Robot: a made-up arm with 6 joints. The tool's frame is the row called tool.
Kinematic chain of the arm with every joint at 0, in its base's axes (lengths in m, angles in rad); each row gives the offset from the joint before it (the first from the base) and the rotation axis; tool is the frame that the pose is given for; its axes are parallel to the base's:
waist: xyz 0 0 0.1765 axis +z
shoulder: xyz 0 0 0 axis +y
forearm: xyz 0 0 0.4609 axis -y
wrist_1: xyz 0 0 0 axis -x
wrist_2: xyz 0.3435 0 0 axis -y
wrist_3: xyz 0 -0.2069 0 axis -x
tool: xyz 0 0 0
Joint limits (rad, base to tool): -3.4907..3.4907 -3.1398..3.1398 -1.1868..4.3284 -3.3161..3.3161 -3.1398..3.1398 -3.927..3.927
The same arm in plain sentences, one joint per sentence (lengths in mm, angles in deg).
The arm has six revolute joints in a row. What follows holds with every joint at zero, and every direction is one of the base frame's. The first joint sits 176.5 mm along +z from the base frame's origin and turns about +z, from -200 to 200 deg. The second joint sits at the same point as the first joint and turns about +y, from -179.9 to 179.9 deg. The third joint sits 460.9 mm along +z from the second joint and turns about -y, from -68 to 248 deg. The fourth joint sits at the same point as the third joint and turns about -x, from -190 to 190 deg. The fifth joint sits 343.5 mm along +x from the fourth joint and turns about -y, from -179.9 to 179.9 deg. The sixth joint sits 206.9 mm along -y from the fifth joint and turns about -x, from -225 to 225 deg. The tool frame, which is the frame that the pose is given for, sits at the same point as the sixth joint; its axes are parallel to the base frame's.
